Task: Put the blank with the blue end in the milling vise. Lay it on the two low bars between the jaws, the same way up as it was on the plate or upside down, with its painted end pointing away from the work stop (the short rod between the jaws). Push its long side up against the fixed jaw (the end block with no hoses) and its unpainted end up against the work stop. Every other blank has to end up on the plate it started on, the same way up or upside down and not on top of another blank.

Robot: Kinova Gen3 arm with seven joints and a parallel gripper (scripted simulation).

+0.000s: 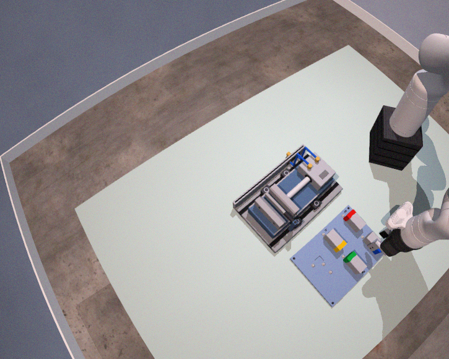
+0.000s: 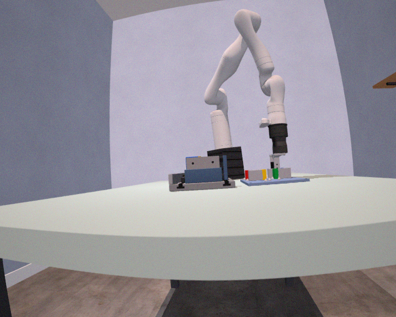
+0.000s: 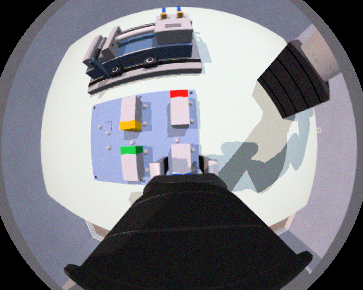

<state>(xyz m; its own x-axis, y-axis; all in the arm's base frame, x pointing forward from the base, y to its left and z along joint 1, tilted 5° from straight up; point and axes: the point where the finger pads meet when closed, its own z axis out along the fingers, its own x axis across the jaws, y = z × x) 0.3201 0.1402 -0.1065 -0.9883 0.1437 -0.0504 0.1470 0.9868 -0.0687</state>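
The blank with blue end is 3 cm below my hand. Also, from my hand: blue plate 9 cm ahead, 6 cm to the right, 5 cm below; then green-ended blank 9 cm ahead, 3 cm below, 1 cm to the right; then red-ended blank 9 cm to the right, 3 cm below, 1 cm behind.
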